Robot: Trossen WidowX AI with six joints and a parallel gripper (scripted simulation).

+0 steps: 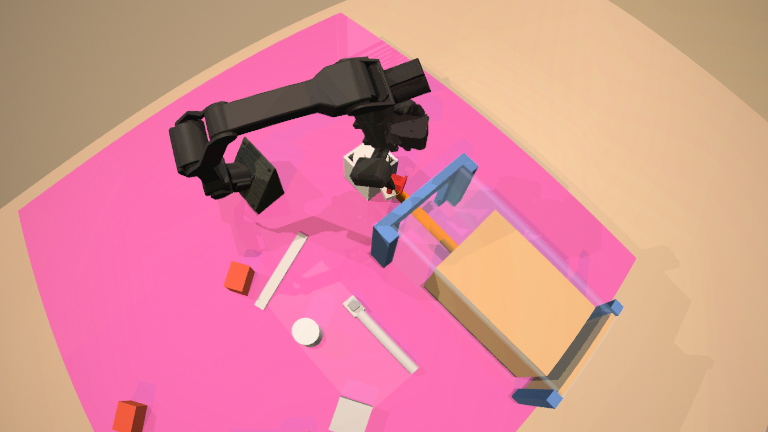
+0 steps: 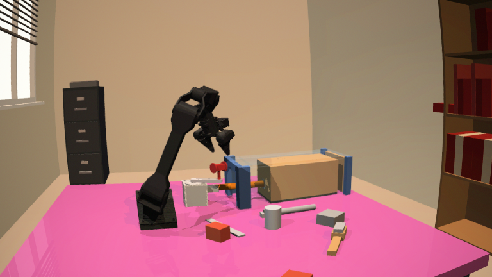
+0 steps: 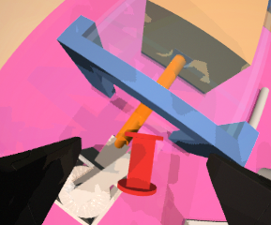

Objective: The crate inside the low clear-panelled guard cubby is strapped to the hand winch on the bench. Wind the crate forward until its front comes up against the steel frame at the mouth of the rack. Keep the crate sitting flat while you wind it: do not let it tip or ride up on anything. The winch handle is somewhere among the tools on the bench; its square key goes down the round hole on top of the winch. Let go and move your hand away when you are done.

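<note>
The red knob is 10 mm behind my gripper tip, 10 mm to the right of it and 70 mm below it. The rest, counted from my gripper tip: blue steel frame: 50 mm ahead, 30 mm to the left, 90 mm below; then winch: 120 mm behind, 10 mm to the left, 170 mm below; then winch handle: 50 mm behind, 100 mm below.
</note>
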